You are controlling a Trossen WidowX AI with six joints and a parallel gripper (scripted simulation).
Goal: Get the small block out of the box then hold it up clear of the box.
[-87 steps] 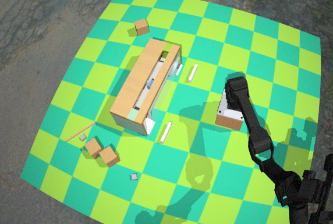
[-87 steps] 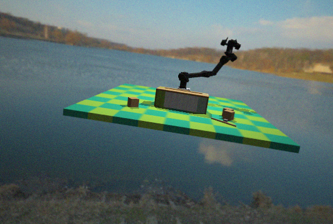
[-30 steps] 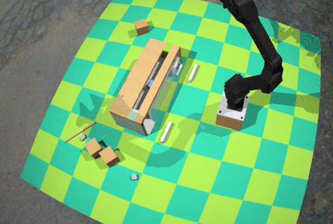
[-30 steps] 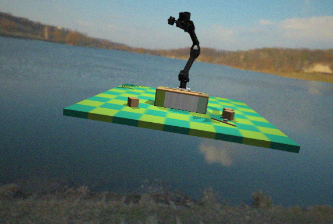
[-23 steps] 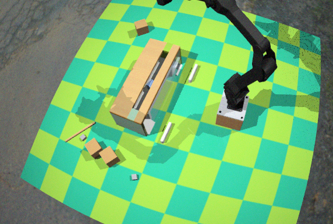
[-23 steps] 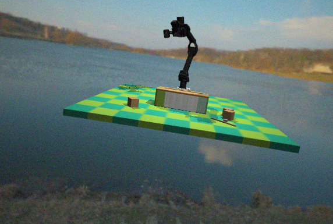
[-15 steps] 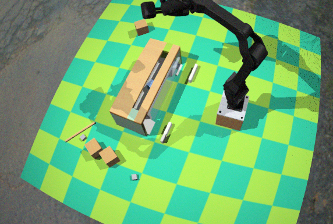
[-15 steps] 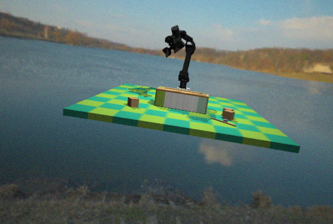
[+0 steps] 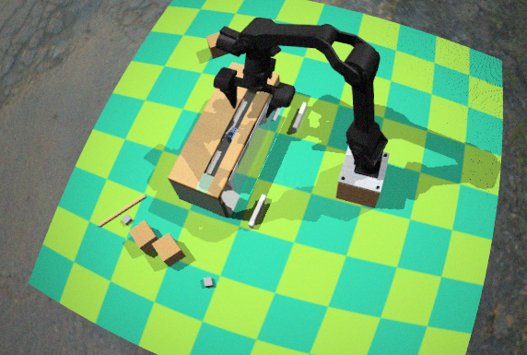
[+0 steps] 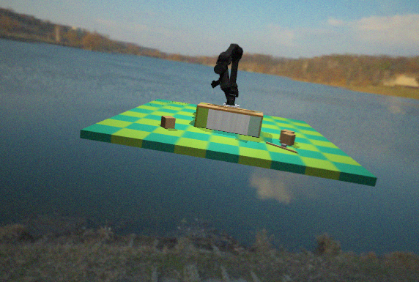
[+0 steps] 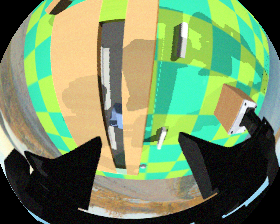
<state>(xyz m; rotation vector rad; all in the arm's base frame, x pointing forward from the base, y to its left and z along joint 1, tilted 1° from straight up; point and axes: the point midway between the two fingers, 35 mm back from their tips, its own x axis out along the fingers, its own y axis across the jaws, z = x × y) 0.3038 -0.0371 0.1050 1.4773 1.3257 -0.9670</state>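
Right now my gripper tip is 8 cm above the bluish block, 4 cm short of it and 3 cm to the right of it. From my gripper tip the other things lie so: thin wooden stick 31 cm ahead, 30 cm to the left, 17 cm below; long tan box 11 cm below, 3 cm ahead, 2 cm to the left.
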